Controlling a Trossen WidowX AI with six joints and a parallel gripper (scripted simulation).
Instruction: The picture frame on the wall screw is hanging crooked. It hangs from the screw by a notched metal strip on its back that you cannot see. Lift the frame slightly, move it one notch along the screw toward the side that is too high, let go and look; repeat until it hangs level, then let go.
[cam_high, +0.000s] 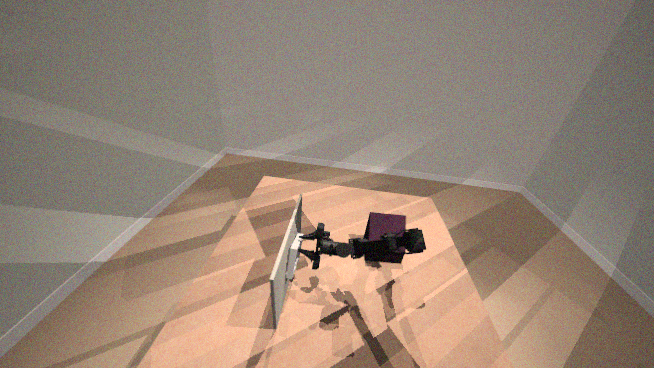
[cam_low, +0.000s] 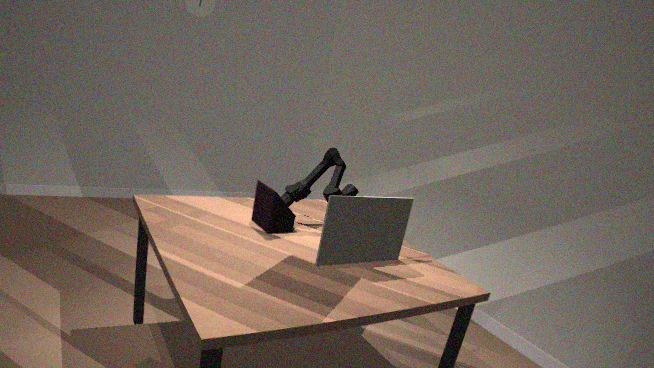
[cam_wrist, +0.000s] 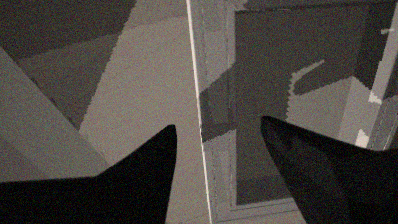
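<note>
My gripper tip is 20 mm short of the picture frame, 20 mm to the right of it and 50 mm above it. From my gripper tip the other things lie so: grey wall panel: 30 mm ahead, 20 mm to the left, 50 mm below.
</note>
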